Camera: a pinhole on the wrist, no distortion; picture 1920 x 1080 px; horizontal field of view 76.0 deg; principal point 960.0 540.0 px. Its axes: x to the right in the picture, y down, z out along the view. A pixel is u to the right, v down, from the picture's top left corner.
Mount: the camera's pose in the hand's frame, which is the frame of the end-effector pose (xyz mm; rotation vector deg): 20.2 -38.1 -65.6 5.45 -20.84 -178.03
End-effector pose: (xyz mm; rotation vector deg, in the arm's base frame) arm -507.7 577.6 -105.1 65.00 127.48 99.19
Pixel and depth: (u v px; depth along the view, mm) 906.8 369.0 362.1
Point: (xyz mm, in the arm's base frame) -333.7 811.2 -113.7
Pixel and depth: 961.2 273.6 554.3
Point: -174.2 937.0 -85.2
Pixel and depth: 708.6 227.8 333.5
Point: -375.2 820.0 -59.3
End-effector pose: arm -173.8 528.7 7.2 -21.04 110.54 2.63
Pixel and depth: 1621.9 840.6 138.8
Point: -76.1 519.6 42.5
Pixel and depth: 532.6 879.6 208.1
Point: -49.4 499.1 -118.4
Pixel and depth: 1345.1 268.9 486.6
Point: 168.5 809.7 -12.0
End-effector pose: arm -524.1 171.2 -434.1 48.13 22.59 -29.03
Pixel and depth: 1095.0 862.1 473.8
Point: -546.9 -170.2 -177.8
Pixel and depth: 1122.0 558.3 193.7
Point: -520.3 82.4 -349.2
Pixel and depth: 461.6 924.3 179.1
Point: -469.5 23.0 -430.3
